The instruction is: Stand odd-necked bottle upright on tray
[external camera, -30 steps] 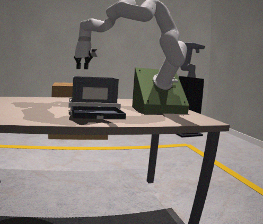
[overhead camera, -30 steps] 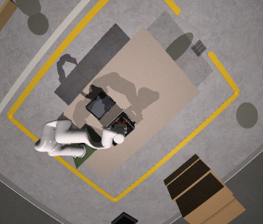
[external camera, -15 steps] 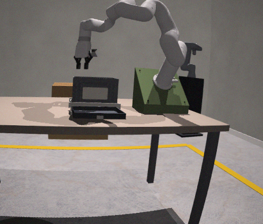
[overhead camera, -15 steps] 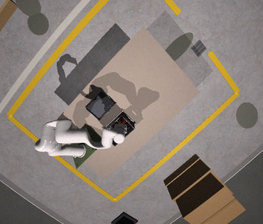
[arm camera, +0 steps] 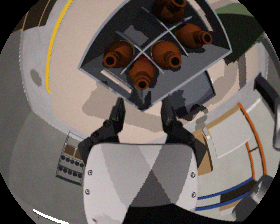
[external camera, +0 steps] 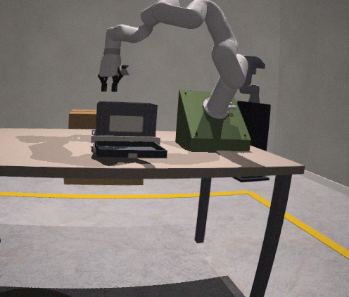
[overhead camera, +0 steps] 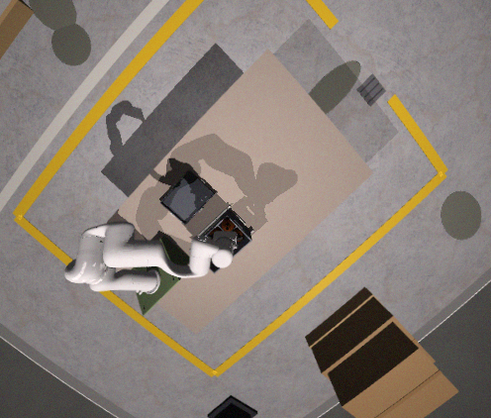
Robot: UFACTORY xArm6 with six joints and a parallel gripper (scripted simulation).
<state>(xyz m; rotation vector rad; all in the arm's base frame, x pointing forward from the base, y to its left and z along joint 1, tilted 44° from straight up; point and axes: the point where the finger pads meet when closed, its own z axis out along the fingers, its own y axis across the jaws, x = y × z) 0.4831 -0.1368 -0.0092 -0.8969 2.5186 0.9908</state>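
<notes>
Right now my hand is 9 cm past the dark crate, 3 cm to the left of it and 16 cm above it. Round my hand: glass bottle: 18 cm behind, 7 cm to the right, 15 cm below; then flat dark tray: 5 cm behind, 26 cm to the left, 23 cm below.
</notes>
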